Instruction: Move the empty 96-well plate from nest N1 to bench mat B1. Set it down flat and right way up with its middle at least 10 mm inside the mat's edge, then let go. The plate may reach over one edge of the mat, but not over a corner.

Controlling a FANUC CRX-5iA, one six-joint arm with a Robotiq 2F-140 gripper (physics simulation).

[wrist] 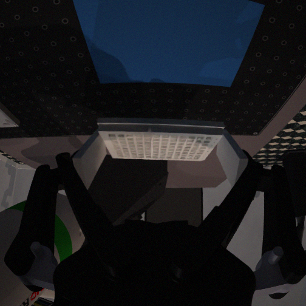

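The white 96-well plate is between the two pale finger pads of my gripper, in the middle of the wrist view. The gripper is shut on it, with one pad at each end of the plate. The plate's rows of wells show, and its long side runs across the view. A blue mat lies on the black perforated bench top, beyond the plate at the top of the view; its upper part is cut off by the frame. The plate appears apart from the mat. Nest N1 cannot be made out.
The black bench top with small ringed holes surrounds the mat. Part of a light grey object shows at the left edge. A black and cream checkered surface is at the right. A rounded grey body with a green band is at lower left.
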